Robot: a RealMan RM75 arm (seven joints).
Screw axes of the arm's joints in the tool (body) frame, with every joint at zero. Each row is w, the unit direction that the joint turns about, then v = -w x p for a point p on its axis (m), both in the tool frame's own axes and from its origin. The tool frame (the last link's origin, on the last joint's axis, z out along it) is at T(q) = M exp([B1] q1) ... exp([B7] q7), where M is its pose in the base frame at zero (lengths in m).
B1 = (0, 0, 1, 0, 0, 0)
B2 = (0, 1, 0, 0.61, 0, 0)
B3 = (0, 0, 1, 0, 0, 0)
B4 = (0, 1, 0, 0.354, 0, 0)
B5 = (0, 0, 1, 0, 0, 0)
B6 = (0, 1, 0, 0.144, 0, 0)
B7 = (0, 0, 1, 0, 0, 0)
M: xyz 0 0 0.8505 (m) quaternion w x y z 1 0 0 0
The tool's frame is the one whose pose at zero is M.
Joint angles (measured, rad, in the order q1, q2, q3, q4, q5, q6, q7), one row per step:
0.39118, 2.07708, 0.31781, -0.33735, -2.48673, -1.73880, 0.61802
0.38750, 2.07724, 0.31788, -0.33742, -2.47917, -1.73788, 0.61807
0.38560, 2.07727, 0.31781, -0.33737, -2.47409, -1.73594, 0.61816
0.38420, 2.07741, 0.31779, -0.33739, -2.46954, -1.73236, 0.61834
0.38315, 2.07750, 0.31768, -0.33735, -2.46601, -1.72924, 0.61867
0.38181, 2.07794, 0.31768, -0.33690, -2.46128, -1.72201, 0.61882
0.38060, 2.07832, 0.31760, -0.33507, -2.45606, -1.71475, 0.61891
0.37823, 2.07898, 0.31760, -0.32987, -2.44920, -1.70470, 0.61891
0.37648, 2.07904, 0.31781, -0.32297, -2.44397, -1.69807, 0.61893
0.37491, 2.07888, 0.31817, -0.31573, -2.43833, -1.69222, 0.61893
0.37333, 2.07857, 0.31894, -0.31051, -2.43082, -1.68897, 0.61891
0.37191, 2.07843, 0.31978, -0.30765, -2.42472, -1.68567, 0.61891
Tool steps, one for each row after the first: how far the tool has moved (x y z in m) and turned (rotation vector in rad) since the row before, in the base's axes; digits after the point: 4 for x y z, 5 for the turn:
0.0010, -0.0005, 0.0008, 0.00714, 0.00166, -0.00587
0.0007, -0.0001, 0.0005, 0.00471, 0.00033, -0.00438
0.0008, 0.0001, 0.0003, 0.00421, -0.00068, -0.00519
0.0006, 0.0001, 0.0002, 0.00310, -0.00059, -0.00431
0.0011, 0.0003, 0.0000, 0.00423, -0.00208, -0.00798
0.0009, 0.0004, -0.0001, 0.00437, -0.00077, -0.00755
0.0009, 0.0003, -0.0007, 0.00518, 0.00144, -0.01039
0.0002, 0.0003, -0.0007, 0.00361, 0.00415, -0.00639
0.0001, 0.0003, -0.0006, 0.00411, 0.00488, -0.00567
0.0001, 0.0004, 0.0001, 0.00669, 0.00498, -0.00473
0.0004, 0.0003, 0.0003, 0.00581, 0.00256, -0.00504

